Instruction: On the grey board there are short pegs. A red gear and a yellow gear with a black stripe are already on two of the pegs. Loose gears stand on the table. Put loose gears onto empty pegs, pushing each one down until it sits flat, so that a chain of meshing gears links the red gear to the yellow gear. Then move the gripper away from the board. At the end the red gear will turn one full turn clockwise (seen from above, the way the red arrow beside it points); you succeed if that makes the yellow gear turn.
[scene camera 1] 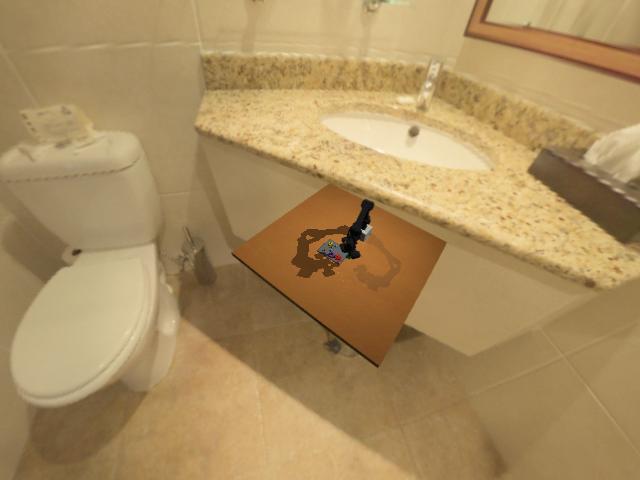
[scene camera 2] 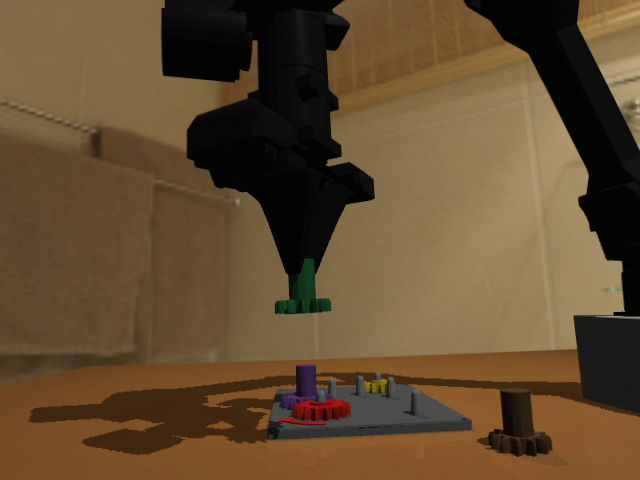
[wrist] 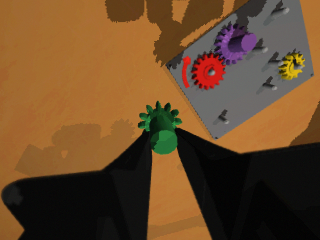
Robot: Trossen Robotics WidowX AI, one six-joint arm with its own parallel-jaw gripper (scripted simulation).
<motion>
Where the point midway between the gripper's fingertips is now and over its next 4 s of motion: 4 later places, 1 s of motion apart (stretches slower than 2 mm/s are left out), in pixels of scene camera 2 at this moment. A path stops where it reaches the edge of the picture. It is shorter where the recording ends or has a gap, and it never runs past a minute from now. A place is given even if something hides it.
My gripper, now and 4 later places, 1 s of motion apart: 301, 275; 298, 247; 310, 301; 331, 327; 327, 353
</motion>
